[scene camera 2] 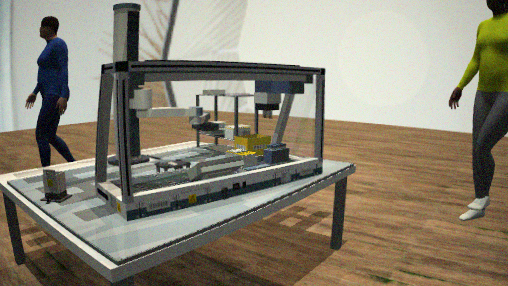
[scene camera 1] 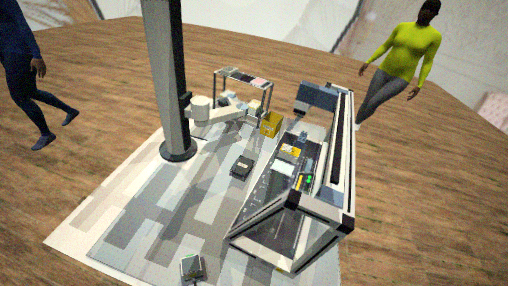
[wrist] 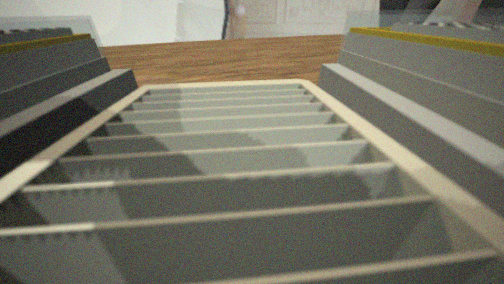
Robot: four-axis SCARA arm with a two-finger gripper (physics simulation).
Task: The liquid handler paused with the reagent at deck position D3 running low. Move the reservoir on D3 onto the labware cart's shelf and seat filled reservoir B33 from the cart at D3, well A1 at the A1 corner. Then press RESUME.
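Frame: origin at the arm's base, x ahead, y left, z up, level; millimetres.
Seen in the pictures: gripper, between the fingertips: [scene camera 1: 241, 101] [wrist: 229, 84]; arm's base, origin of its link: [scene camera 1: 178, 149].
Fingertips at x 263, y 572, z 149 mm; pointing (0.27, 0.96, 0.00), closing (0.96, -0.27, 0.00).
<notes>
Pixels of each thing's top centre, then the offset from my fingertips to it. "*": a spot on its surface instead.
- labware cart, a spot on its surface: [scene camera 1: 270, 92] * dz +141, dx +221, dy -5 mm
- left box, a spot on its surface: [wrist: 45, 55] * dz +18, dx -86, dy +21 mm
- right box, a spot on its surface: [wrist: 425, 62] * dz +15, dx +76, dy -48 mm
- grey gridded plate, centre of its top: [scene camera 2: 213, 89] [scene camera 1: 229, 68] dz +245, dx -132, dy +15 mm
- pink-topped piece, centre of its top: [scene camera 1: 258, 80] dz +228, dx +121, dy -46 mm
- deck with a yellow rack, centre of its top: [scene camera 2: 240, 151] [scene camera 1: 290, 149] dz -20, dx +459, dy -421 mm
- white plate, centre of its top: [scene camera 1: 283, 166] dz -71, dx +436, dy -544 mm
- panel with green marks, a spot on its surface: [scene camera 1: 309, 178] * dz -2, dx +581, dy -648 mm
- yellow bin, centre of its top: [scene camera 2: 252, 136] [scene camera 1: 273, 117] dz -1, dx +294, dy -124 mm
- black holder, centre of its top: [scene camera 2: 172, 162] [scene camera 1: 242, 164] dz -80, dx +193, dy -609 mm
- small device, centre of its top: [scene camera 2: 52, 166] [scene camera 1: 190, 262] dz -8, dx +157, dy -1203 mm
My gripper [scene camera 1: 225, 99] [scene camera 2: 204, 124] [wrist: 229, 84] is at the labware cart [scene camera 1: 270, 92] [scene camera 2: 236, 115], below its top level. It is shut on a pale, level reservoir [wrist: 240, 192] with long parallel troughs, seen close up in the wrist view; its label does not show. The reservoir is between two grey boxes with yellow bands, a left box [wrist: 45, 55] and a right box [wrist: 425, 62]. Whether it touches the shelf is hidden. On the cart's top are a grey gridded plate [scene camera 1: 228, 70] and a pink-topped piece [scene camera 1: 259, 81]. Deck labels and the RESUME marking are unreadable.
The liquid handler's frame [scene camera 1: 348, 150] [scene camera 2: 321, 115] surrounds a deck with a yellow rack [scene camera 1: 290, 149], a white plate [scene camera 1: 282, 167] and a panel with green marks [scene camera 1: 309, 178]. A yellow bin [scene camera 1: 271, 125] [scene camera 2: 252, 143] stands near the cart. A black holder [scene camera 1: 242, 167] and a small device [scene camera 1: 191, 267] [scene camera 2: 55, 184] are on the table.
</notes>
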